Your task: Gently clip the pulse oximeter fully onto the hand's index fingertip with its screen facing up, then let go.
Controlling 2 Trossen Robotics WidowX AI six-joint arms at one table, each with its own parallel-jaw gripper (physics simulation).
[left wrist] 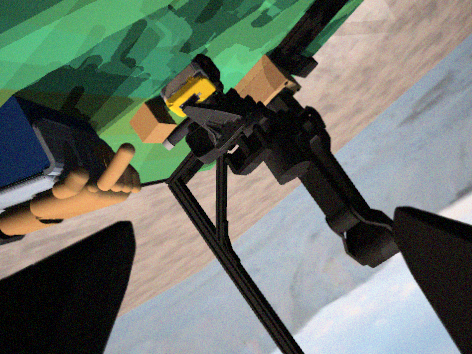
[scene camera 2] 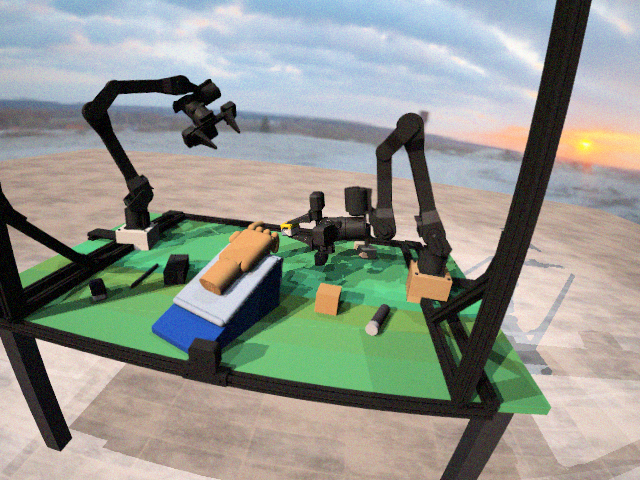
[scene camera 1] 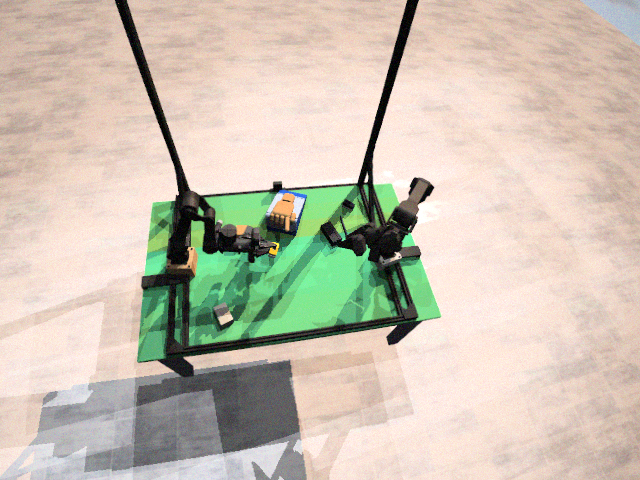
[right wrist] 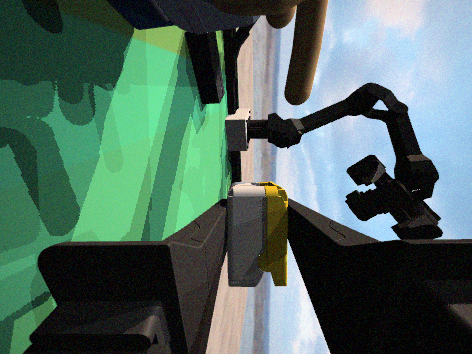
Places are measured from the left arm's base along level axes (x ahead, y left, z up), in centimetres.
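Pixels of known places: left gripper, fingertip midpoint: [left wrist: 264, 227] [scene camera 2: 228, 140] [scene camera 1: 341, 241] [right wrist: 386, 205]; right gripper, fingertip midpoint: [left wrist: 177, 97] [scene camera 2: 287, 229] [scene camera 1: 275, 247] [right wrist: 255, 205]; left arm's base at its link origin: [scene camera 2: 137, 226] [right wrist: 248, 129]; right arm's base at its link origin: [left wrist: 278, 100] [scene camera 2: 430, 270] [scene camera 1: 180, 257].
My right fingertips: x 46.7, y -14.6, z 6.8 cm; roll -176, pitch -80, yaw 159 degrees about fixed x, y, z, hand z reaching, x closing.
Ahead of a thing's pixels: the offset from my right fingertips to its middle. "spot": to the spot under its first point.
The yellow and grey pulse oximeter @[dy +1.2, dx +0.9, dz +0.1 cm] [scene camera 1: 273, 249] [scene camera 2: 286, 227] [left wrist: 192, 95] [right wrist: 257, 235] is held between the fingertips of my right gripper [scene camera 1: 271, 250] [scene camera 2: 290, 230], which is shut on it above the table. In the left wrist view its yellow side faces the camera. The orange hand [scene camera 1: 283, 211] [scene camera 2: 247, 250] [left wrist: 80, 200] lies on a sloped support. Its extended index finger [scene camera 1: 287, 224] [left wrist: 117, 167] [right wrist: 306, 55] points away from the support and is apart from the oximeter. My left gripper [scene camera 2: 227, 139] is open and empty, raised high; its fingertips [left wrist: 265, 220] stand wide apart.
The blue wedge with a white pad @[spot: dy -22.3, dx -19.7, dz -5.6 cm] [scene camera 1: 300, 202] [scene camera 2: 217, 304] carries the hand. An orange cube @[dy -17.8, dx +9.7, dz -10.2 cm] [scene camera 2: 327, 299] [left wrist: 151, 122] and a dark cylinder @[dy -23.8, dx +20.3, dz -11.4 cm] [scene camera 2: 377, 319] lie near it. A black box @[dy -4.6, dx -28.5, dz -11.0 cm] [scene camera 1: 330, 233] [scene camera 2: 176, 269] and a thin black stick @[dy -7.3, dx -36.5, dz -12.3 cm] [scene camera 2: 144, 275] lie by the left arm. A grey-white block @[dy +16.3, dx +26.9, dz -11.2 cm] [scene camera 1: 223, 315] lies nearer the front.
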